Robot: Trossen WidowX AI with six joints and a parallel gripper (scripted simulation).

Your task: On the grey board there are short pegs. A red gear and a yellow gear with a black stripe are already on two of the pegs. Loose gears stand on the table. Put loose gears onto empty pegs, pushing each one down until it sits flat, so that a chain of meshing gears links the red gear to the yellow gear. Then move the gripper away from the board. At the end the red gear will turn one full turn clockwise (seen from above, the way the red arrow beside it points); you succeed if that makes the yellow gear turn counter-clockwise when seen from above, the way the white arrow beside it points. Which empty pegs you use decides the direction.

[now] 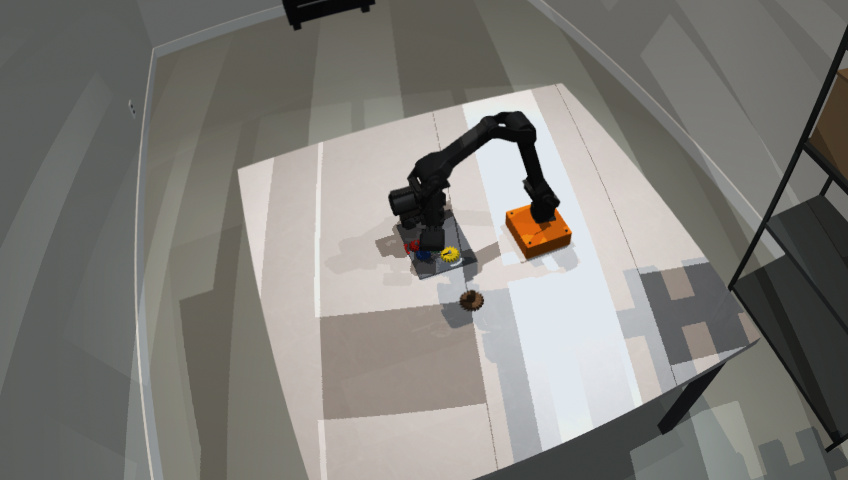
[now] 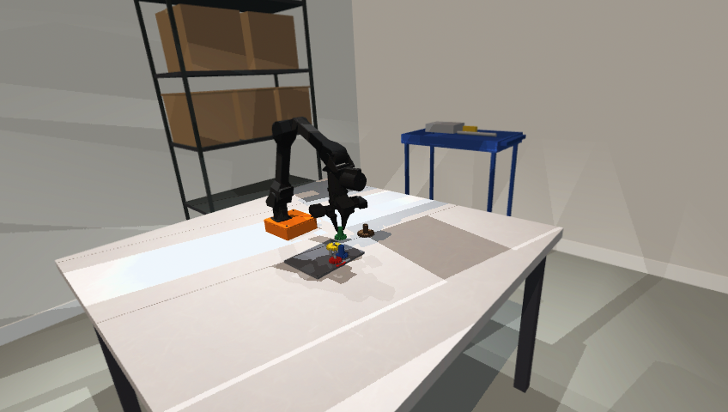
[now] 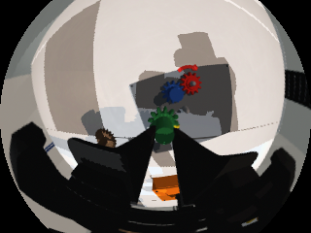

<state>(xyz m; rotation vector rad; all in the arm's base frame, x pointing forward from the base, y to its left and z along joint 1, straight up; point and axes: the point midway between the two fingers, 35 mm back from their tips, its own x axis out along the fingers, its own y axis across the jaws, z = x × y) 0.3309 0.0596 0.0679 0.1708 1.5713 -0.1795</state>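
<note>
My gripper tip is now 10 mm above the green gear. The rest, counted from my gripper tip: red gear (50 mm ahead, 60 mm to the right, 70 mm below); blue gear (30 mm ahead, 20 mm to the right, 60 mm below); yellow gear (40 mm behind, 70 mm below).
</note>
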